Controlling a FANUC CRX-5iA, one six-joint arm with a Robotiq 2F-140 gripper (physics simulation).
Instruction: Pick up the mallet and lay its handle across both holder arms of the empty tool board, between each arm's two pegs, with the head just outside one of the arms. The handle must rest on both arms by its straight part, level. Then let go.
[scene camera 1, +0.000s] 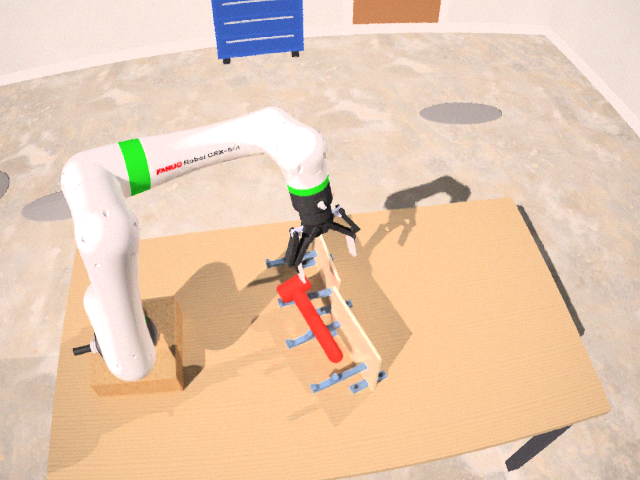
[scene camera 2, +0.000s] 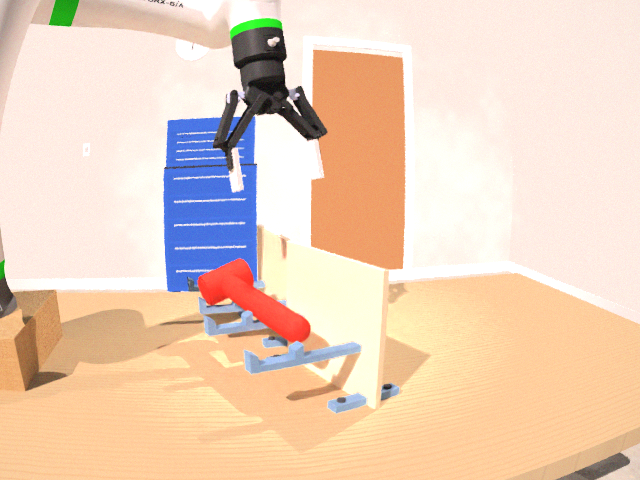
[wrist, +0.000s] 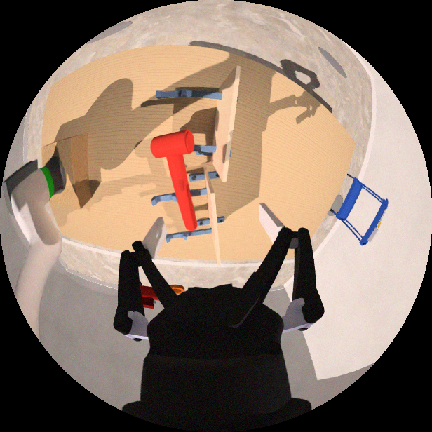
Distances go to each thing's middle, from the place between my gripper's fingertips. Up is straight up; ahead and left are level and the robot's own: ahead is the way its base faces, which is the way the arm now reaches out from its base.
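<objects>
Red mallet (scene camera 2: 234, 280) in sight: my gripper 17 cm above it, 3 cm to the left of it, 6 cm past it.
</objects>
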